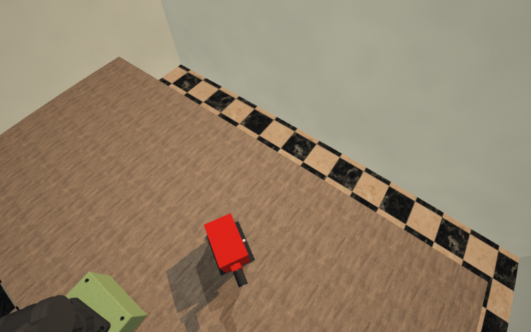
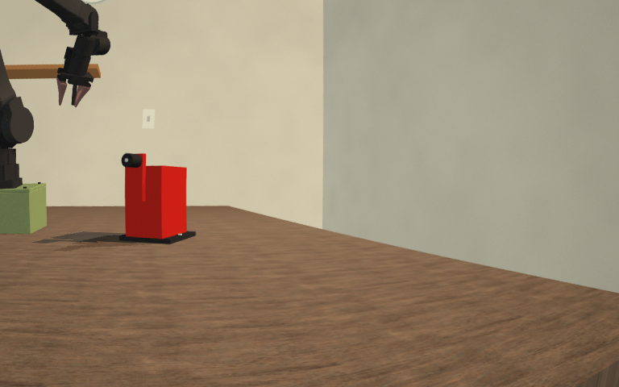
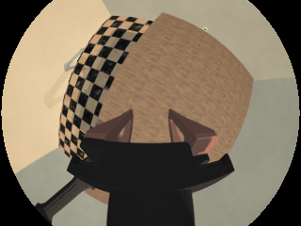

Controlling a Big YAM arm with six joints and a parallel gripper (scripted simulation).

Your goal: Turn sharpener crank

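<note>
Now: hand 14 cm short of the black knob, 56 cm to the left of it and 19 cm above it. From my hand the other things lie so: crank: 14 cm ahead, 56 cm to the right, 20 cm below.
</note>
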